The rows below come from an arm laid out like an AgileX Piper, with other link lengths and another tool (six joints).
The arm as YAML. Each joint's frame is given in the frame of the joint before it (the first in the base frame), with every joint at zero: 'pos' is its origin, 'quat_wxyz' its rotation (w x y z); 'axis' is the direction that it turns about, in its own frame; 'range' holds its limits. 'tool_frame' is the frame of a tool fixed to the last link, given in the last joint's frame.
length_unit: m
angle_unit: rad
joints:
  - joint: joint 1
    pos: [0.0, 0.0, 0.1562]
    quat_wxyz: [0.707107, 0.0, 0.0, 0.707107]
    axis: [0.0, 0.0, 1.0]
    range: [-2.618, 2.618]
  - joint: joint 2
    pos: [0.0, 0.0, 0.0]
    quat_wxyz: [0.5, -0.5, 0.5, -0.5]
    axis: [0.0, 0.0, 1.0]
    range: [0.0, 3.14]
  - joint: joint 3
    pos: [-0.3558, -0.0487, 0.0]
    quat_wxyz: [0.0, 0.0, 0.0, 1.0]
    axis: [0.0, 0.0, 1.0]
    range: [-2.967, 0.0]
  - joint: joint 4
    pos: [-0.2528, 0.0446, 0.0]
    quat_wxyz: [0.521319, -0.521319, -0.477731, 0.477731]
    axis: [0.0, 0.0, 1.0]
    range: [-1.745, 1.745]
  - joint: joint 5
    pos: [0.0, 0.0, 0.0]
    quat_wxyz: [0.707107, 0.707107, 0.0, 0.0]
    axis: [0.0, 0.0, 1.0]
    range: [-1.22, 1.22]
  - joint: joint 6
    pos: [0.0, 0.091, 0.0]
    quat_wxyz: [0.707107, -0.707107, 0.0, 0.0]
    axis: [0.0, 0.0, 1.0]
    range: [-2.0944, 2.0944]
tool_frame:
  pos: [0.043, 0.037, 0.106]
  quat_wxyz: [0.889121, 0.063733, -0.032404, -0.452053]
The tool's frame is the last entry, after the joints.
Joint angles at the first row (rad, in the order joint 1, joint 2, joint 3, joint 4, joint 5, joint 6):
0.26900 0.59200 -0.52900 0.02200 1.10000 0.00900
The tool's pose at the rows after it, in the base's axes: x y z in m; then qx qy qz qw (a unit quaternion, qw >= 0):
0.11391 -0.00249 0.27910 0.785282 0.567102 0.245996 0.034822
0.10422 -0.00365 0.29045 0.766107 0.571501 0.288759 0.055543
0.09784 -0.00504 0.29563 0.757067 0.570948 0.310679 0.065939
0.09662 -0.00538 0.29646 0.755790 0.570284 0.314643 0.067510
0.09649 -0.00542 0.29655 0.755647 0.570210 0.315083 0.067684
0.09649 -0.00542 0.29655 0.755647 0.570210 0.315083 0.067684
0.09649 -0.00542 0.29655 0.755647 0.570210 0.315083 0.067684
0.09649 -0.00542 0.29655 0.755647 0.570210 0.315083 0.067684
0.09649 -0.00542 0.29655 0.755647 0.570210 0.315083 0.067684
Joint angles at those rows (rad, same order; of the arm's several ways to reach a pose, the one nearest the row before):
0.26905 0.48900 -0.51099 0.02297 1.07099 -0.01894
0.26902 0.39901 -0.51099 0.02498 1.06198 -0.04597
0.26896 0.34902 -0.51101 0.02503 1.06099 -0.05404
0.26901 0.33999 -0.51101 0.02499 1.06102 -0.05399
0.26906 0.33901 -0.51100 0.02495 1.06099 -0.05393
0.26906 0.33901 -0.51100 0.02495 1.06099 -0.05393
0.26906 0.33901 -0.51100 0.02495 1.06099 -0.05393
0.26906 0.33901 -0.51100 0.02495 1.06099 -0.05393
0.26906 0.33901 -0.51100 0.02495 1.06099 -0.05393

